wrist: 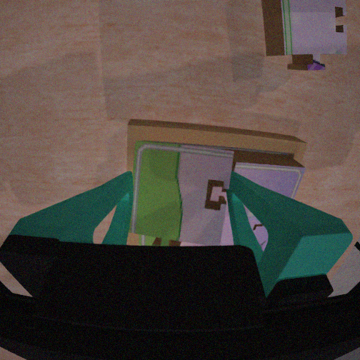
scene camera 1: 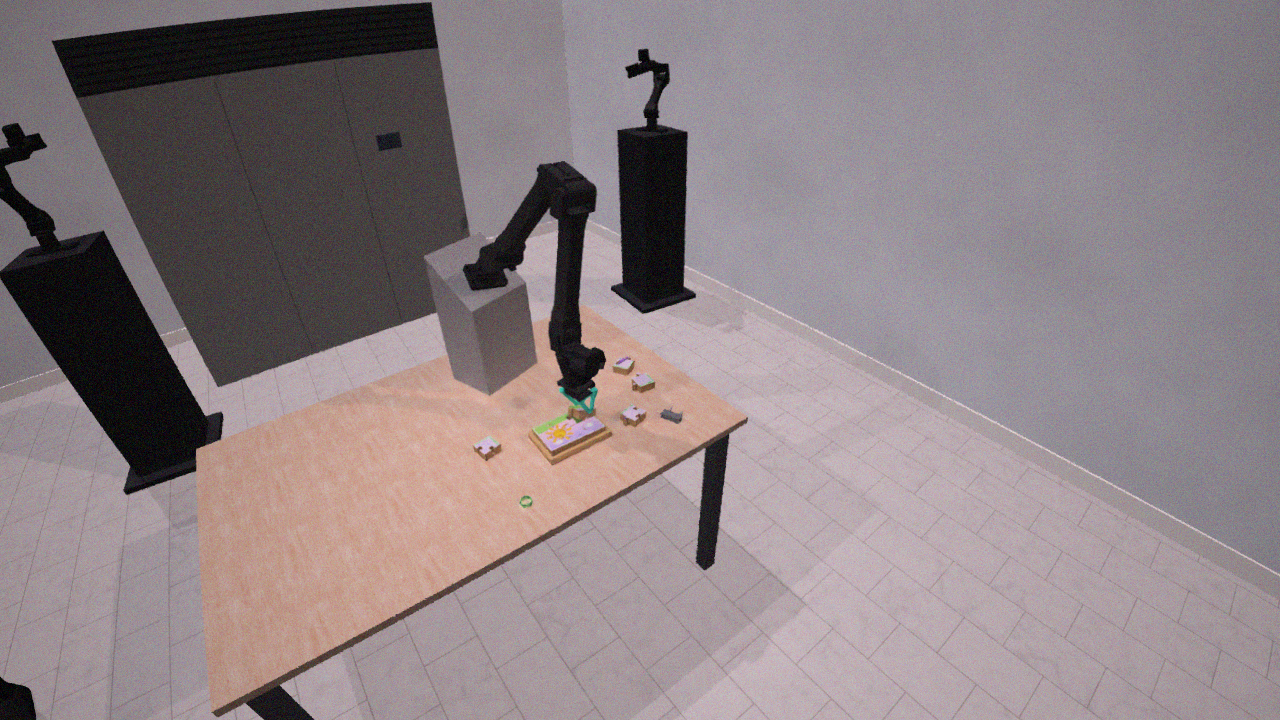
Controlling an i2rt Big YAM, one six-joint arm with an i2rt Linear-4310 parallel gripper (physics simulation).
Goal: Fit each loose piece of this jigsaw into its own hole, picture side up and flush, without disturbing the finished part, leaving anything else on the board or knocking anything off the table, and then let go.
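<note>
My gripper (scene camera 1: 580, 411) (wrist: 179, 179) is shut on a green and lilac corner piece (scene camera 1: 581, 416) (wrist: 160, 195), with a teal finger against each side. The piece is picture side up at the back right corner of the jigsaw board (scene camera 1: 581, 447) (wrist: 215, 132); whether it is flush is unclear. The finished part (scene camera 1: 561, 433) (wrist: 272, 179) shows a sun on lilac and green. A loose lilac piece (scene camera 1: 633, 414) (wrist: 312, 27) lies right of the board. Two more pieces, one (scene camera 1: 623, 364) behind another (scene camera 1: 642, 382), lie farther back. Another piece (scene camera 1: 486, 445) lies left of the board.
A small dark grey object (scene camera 1: 671, 416) lies near the right end of the wooden table (scene camera 1: 358, 501). A green ring (scene camera 1: 526, 506) lies near the front edge. The arm's grey pedestal (scene camera 1: 492, 344) stands behind the table.
</note>
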